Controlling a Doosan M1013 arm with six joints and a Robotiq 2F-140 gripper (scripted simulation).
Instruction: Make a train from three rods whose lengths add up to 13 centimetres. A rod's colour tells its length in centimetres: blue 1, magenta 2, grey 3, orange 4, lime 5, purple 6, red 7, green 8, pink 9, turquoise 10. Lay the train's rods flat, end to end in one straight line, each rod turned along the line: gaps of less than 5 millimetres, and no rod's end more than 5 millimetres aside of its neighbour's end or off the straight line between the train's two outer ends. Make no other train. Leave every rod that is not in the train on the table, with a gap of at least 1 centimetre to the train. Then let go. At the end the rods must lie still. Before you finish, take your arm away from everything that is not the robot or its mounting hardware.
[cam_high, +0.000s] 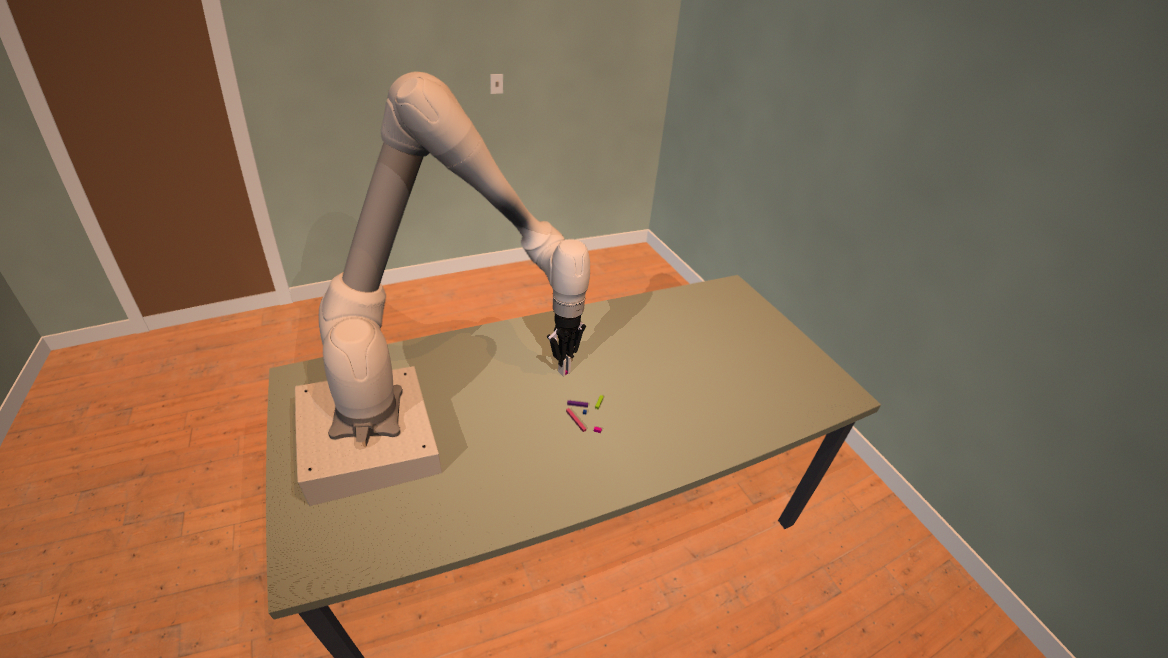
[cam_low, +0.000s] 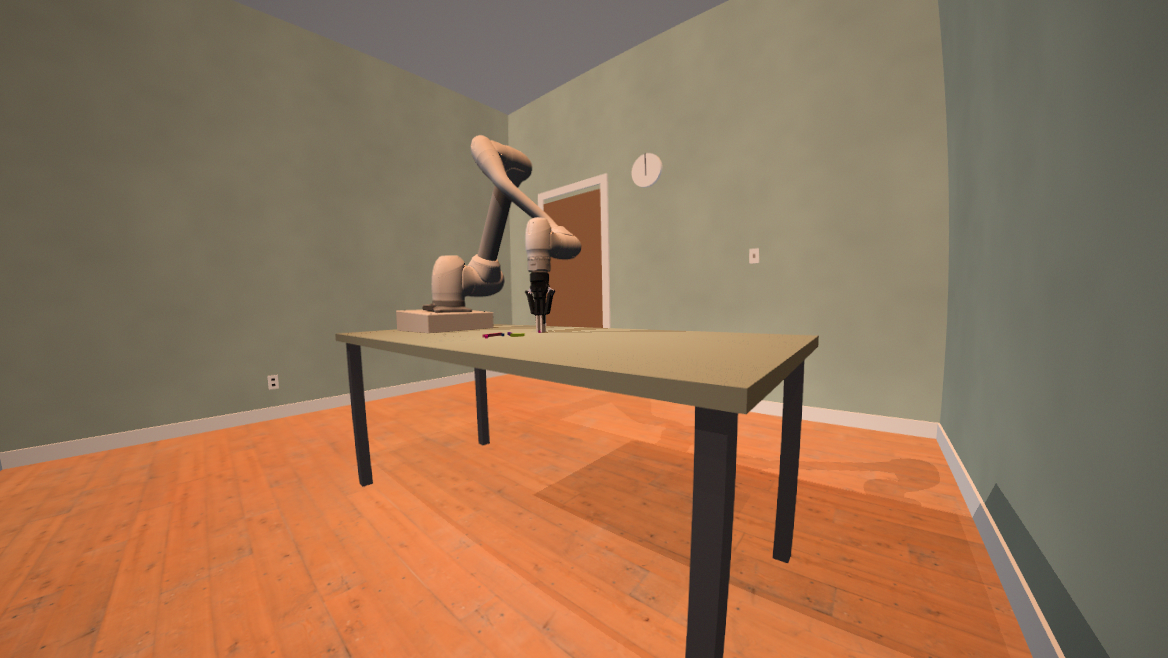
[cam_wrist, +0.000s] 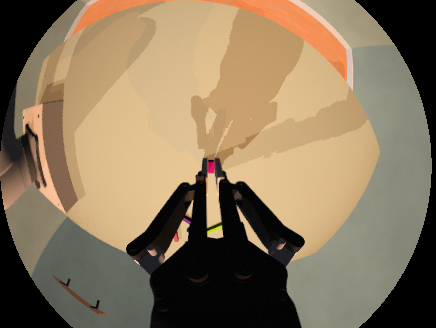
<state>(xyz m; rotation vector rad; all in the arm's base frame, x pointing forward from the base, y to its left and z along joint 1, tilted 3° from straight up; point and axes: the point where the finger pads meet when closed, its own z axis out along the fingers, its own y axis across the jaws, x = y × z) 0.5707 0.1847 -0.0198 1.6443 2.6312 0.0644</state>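
Now: the lime rod 80 mm ahead of my hand, 150 mm to the right of it and 30 mm below it. Also, from my hand: blue rod: 30 mm ahead, 180 mm to the right, 30 mm below; pink rod: 200 mm to the right, 30 mm below; purple rod: 10 mm ahead, 140 mm to the right, 30 mm below.
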